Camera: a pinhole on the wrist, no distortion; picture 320 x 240 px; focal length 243.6 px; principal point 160.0 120.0 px. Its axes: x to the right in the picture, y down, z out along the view. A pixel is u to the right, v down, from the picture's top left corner.
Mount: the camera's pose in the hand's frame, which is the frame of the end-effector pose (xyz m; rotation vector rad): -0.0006 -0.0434 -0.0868 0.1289 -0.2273 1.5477
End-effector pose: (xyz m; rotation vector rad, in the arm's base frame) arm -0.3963 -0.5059 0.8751 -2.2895 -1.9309 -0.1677
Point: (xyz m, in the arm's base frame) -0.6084 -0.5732 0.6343
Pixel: 109 205
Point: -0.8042 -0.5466 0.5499
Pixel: 37 188
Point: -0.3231 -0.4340 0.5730
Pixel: 297 85
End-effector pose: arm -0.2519 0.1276 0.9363 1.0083 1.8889 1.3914
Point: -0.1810 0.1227 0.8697
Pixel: 208 168
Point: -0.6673 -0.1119 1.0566
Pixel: behind the camera
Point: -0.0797 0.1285 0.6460
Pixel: 76 165
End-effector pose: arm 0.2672 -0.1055 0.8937 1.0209 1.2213 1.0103
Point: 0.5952 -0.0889 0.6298
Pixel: 86 45
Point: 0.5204 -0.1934 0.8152
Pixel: 168 138
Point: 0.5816 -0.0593 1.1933
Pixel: outside the picture
